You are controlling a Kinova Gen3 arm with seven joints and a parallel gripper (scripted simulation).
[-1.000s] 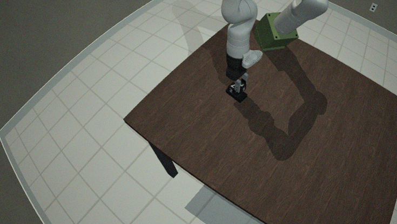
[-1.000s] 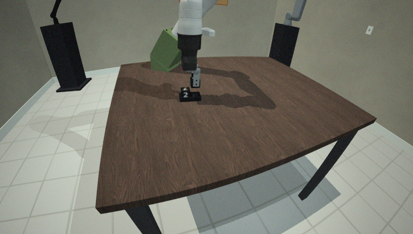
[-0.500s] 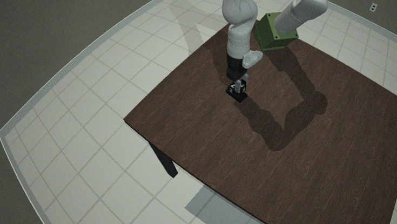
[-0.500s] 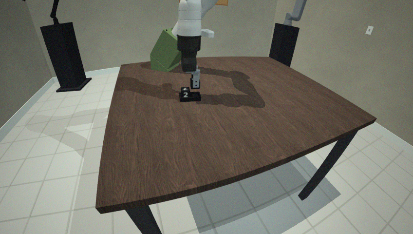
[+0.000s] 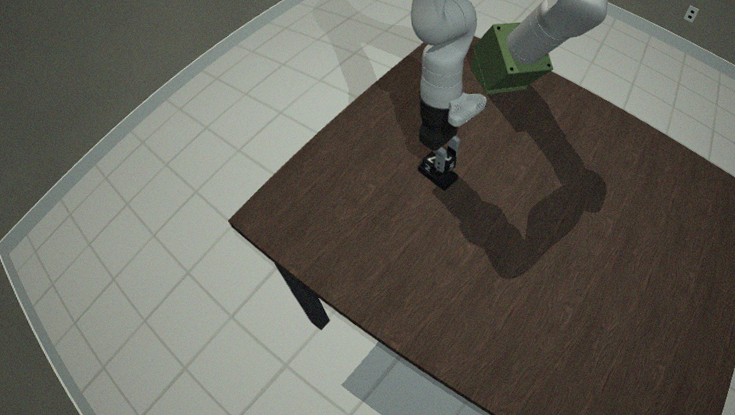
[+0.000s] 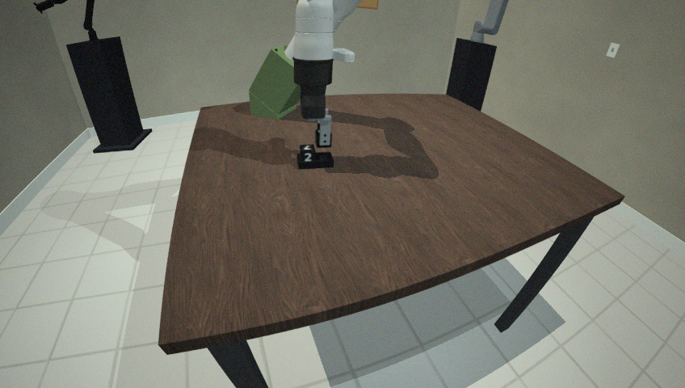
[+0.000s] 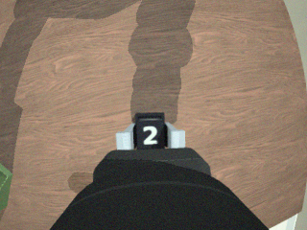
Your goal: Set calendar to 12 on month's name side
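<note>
The black tray is 6 cm below my hand and 2 cm to the right of it.
</note>
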